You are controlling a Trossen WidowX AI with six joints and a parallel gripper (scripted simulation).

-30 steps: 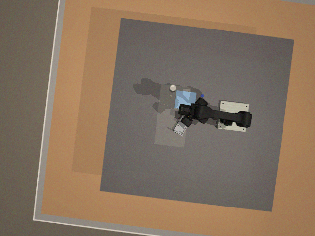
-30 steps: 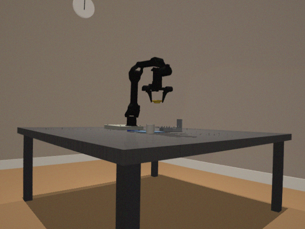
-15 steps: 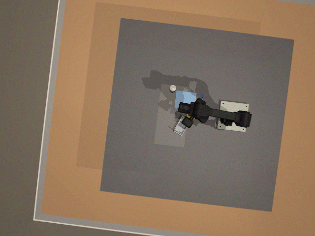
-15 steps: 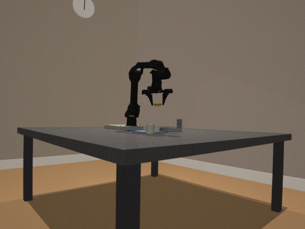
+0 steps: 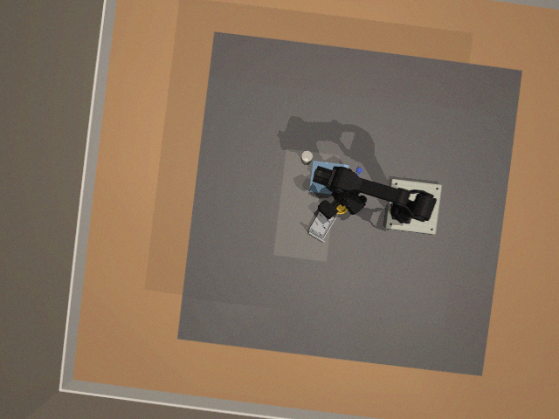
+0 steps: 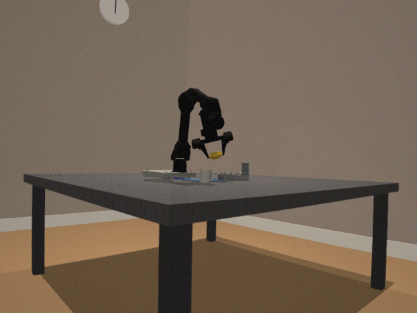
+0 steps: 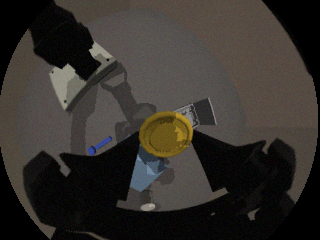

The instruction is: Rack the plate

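My gripper tip is now 60 mm short of the grey dish rack, 60 mm to the right of it and 80 mm above it. The rest, counted from my gripper tip: blue mat 20 mm ahead, 120 mm to the right, 100 mm below; then yellow plate 10 mm above; then white cup 100 mm ahead, 210 mm to the right, 80 mm below.
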